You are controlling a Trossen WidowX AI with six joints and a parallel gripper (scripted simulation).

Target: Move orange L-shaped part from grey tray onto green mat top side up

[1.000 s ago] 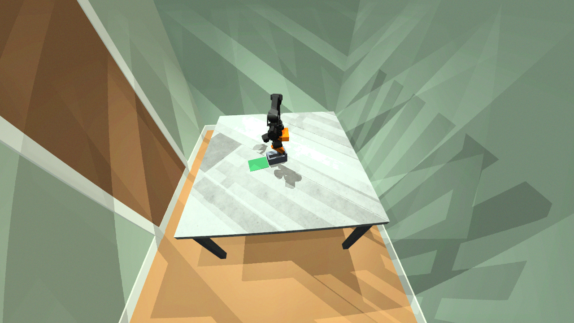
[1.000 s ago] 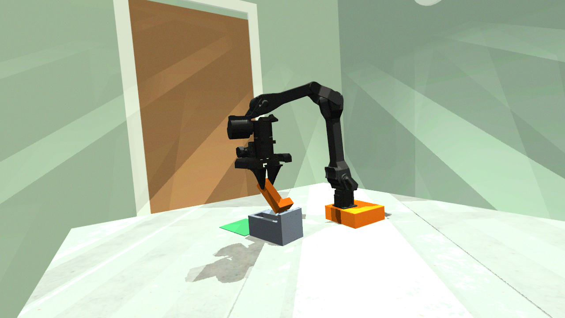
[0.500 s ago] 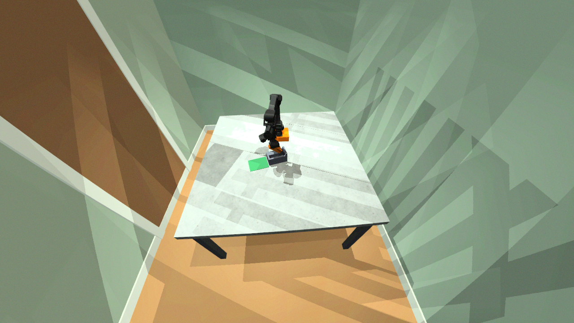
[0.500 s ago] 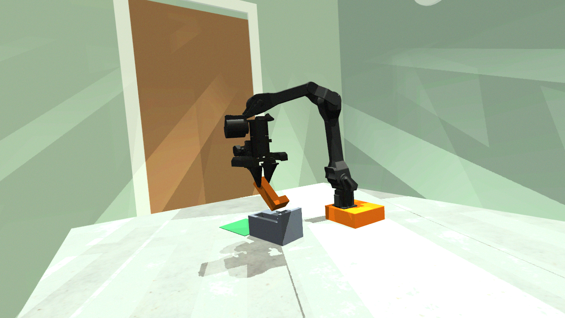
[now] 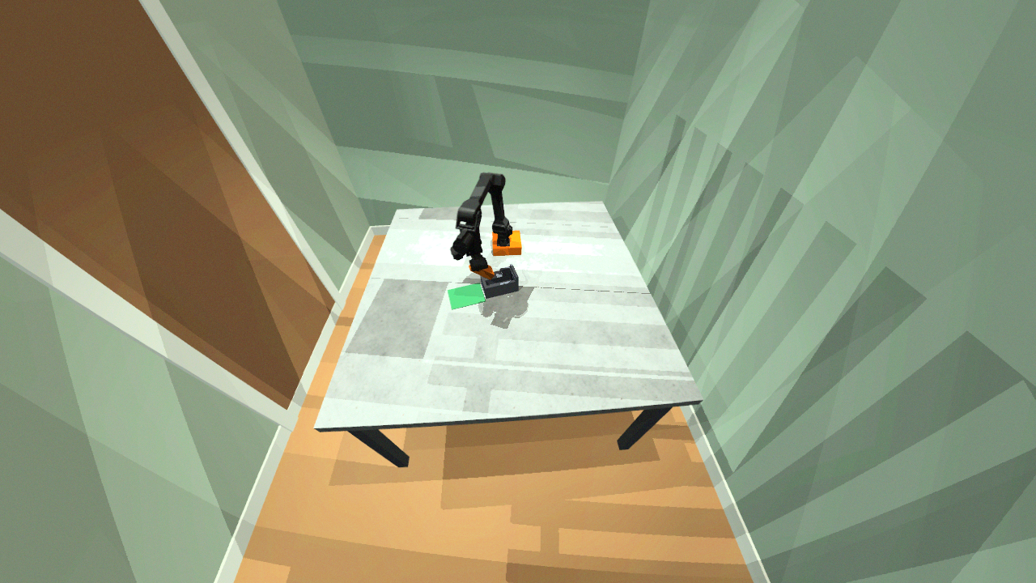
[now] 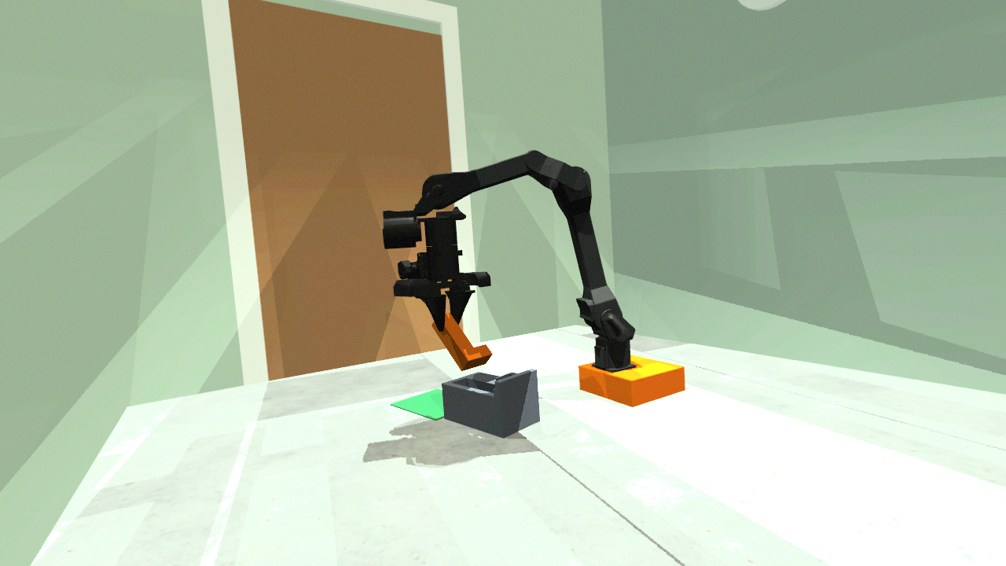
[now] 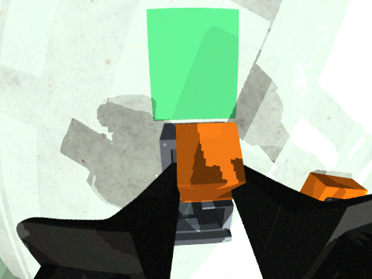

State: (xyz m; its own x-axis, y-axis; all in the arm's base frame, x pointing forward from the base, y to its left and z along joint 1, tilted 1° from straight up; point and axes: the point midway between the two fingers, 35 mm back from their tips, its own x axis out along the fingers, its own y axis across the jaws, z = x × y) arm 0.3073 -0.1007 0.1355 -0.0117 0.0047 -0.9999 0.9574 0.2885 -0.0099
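Now: the green mat 1 cm ahead of my gripper tip, 6 cm to the right of it and 17 cm below it. Also, from my gripper tip: orange L-shaped part 2 cm behind, 2 cm to the left, 3 cm below.
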